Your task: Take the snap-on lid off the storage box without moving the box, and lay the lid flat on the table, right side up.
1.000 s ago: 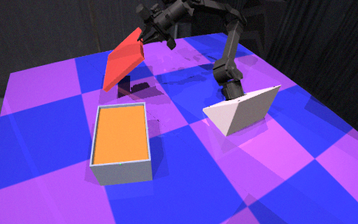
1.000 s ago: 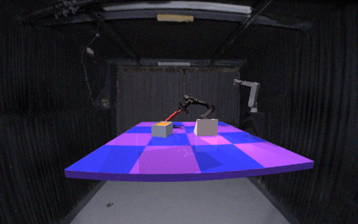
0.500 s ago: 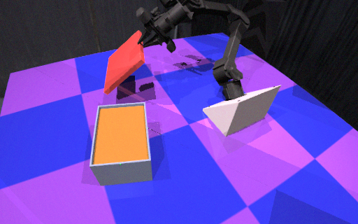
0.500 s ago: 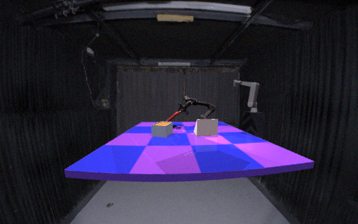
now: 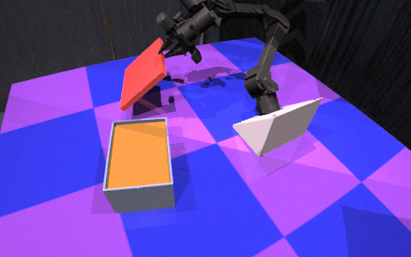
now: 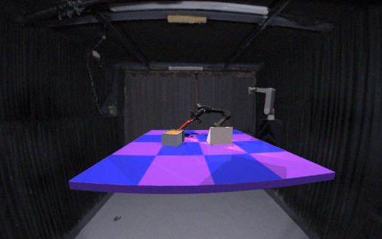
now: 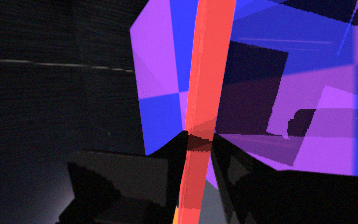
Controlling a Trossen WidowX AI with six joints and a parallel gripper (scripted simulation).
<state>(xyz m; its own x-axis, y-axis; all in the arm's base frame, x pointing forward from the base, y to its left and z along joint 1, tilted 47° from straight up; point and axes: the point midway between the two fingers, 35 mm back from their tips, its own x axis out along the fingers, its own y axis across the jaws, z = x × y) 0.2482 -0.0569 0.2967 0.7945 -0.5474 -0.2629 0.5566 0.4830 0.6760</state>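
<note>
My gripper tip is 6 cm short of the red lid, 1 cm to the left of it and 5 cm above it. Round my gripper tip: storage box 15 cm ahead, 30 cm to the left, 12 cm below.
</note>
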